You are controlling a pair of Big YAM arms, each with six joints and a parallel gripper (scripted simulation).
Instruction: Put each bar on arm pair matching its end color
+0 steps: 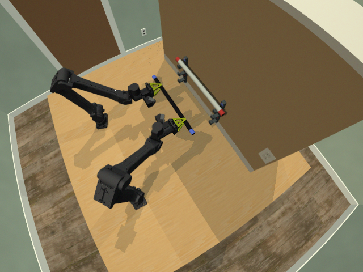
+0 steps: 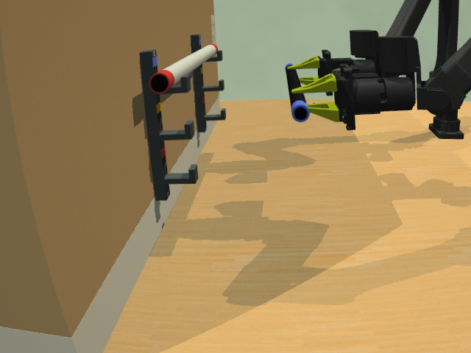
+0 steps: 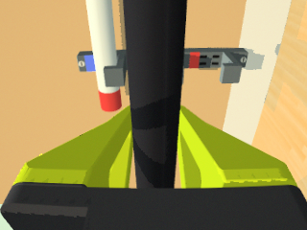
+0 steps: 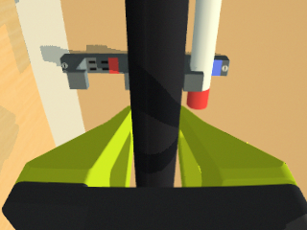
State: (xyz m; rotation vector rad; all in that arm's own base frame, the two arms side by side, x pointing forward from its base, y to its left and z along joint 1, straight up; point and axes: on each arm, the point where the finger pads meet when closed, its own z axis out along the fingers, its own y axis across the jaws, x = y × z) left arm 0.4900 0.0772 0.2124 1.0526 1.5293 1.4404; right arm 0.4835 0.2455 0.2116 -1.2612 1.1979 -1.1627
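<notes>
My left gripper is now 150 mm to the left of the black bar. The rest, counted from my left hand: grey baseboard (240 mm ahead, 180 mm to the right, 180 mm below); then brown wall (390 mm ahead, 240 mm above, 180 mm to the right).
The black bar lies 150 mm to the left of my right hand. Round my right hand: grey baseboard 240 mm ahead, 180 mm below, 120 mm to the left; brown wall 390 mm ahead, 240 mm above, 120 mm to the left.
</notes>
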